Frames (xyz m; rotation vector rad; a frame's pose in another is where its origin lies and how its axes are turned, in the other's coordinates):
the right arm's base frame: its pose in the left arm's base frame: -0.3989 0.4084 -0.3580 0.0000 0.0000 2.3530
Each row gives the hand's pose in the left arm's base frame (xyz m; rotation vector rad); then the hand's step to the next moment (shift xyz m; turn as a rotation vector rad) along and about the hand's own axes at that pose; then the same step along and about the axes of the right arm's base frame.
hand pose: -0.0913 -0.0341 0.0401 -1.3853 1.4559 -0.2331
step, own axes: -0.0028 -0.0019 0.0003 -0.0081 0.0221 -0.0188
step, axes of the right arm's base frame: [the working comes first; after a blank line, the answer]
step, axes of the left arm's base frame: 0.0007 0.0018 0.0028 -0.0296 0.0040 -0.0041

0.0008 -0.0018 0.0028 0.0237 0.0181 -0.0041
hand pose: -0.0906 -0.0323 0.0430 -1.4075 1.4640 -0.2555
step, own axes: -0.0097 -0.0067 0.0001 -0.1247 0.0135 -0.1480
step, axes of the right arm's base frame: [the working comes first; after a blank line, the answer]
step, axes of the left arm's base frame: 0.0019 0.0062 0.0099 -0.1496 0.0360 0.1181

0.0030 -0.0057 0.0099 0.1310 0.0808 0.1181
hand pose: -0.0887 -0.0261 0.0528 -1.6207 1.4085 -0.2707
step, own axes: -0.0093 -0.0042 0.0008 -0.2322 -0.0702 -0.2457
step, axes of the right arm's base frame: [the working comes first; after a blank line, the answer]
step, axes of the left arm's base frame: 0.0004 0.0080 0.0064 -0.1956 0.0721 0.2753

0.0054 -0.0059 0.0064 0.1890 0.0879 0.2753
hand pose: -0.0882 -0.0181 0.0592 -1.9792 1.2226 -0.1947
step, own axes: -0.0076 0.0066 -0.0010 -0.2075 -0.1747 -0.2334
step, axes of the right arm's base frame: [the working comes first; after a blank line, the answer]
step, axes of the left arm's base frame: -0.0090 0.0041 -0.0019 -0.1043 0.0824 0.3322

0.0093 0.0035 -0.0019 0.1320 0.0159 0.3322
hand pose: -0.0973 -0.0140 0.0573 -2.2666 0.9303 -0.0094
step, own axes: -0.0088 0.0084 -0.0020 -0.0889 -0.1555 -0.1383
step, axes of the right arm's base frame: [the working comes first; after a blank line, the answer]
step, axes of the left arm's base frame: -0.0123 0.0000 -0.0014 -0.0042 0.0544 0.2196

0.0086 0.0087 -0.0014 0.0416 -0.0353 0.2196
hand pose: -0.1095 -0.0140 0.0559 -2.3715 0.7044 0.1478
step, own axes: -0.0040 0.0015 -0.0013 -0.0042 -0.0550 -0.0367
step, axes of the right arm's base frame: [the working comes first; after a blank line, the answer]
step, axes of the left arm's base frame: -0.0043 0.0000 0.0013 0.0225 0.0145 0.0606

0.0030 0.0030 0.0013 -0.0056 -0.0262 0.0606
